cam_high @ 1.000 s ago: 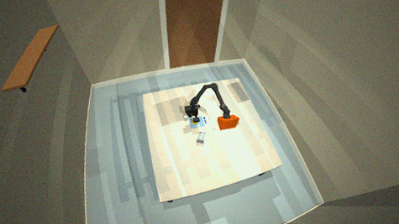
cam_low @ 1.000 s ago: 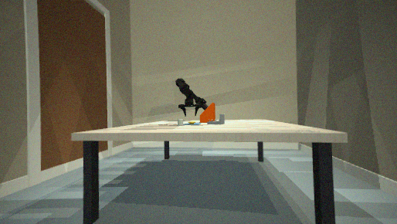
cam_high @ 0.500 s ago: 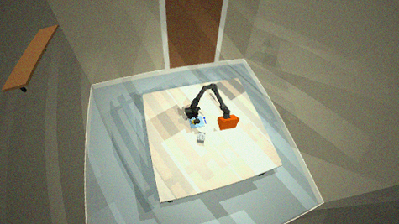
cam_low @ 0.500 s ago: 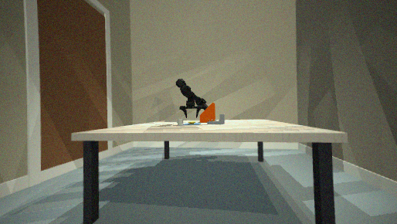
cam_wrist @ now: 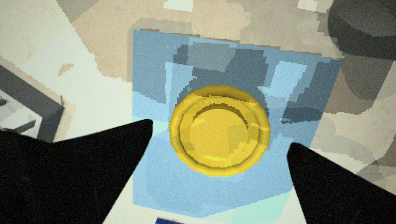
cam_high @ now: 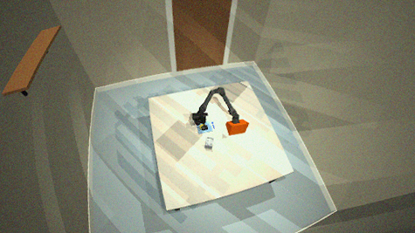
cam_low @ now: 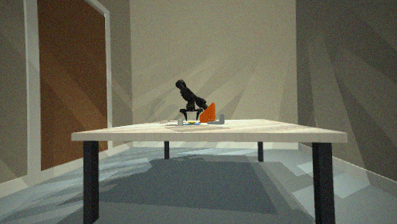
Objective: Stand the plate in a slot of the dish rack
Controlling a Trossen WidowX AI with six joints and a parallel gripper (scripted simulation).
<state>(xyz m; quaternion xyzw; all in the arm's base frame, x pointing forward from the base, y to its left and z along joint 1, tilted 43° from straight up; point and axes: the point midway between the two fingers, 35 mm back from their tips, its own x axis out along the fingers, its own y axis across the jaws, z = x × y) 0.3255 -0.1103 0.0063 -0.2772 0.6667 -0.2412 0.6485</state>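
Right now the yellow plate is 1 cm below my gripper tip. The rest, counted from my gripper tip: grey dish rack 20 cm to the left, 3 cm behind, 1 cm below; then pale blue mat 3 cm below, 2 cm behind.
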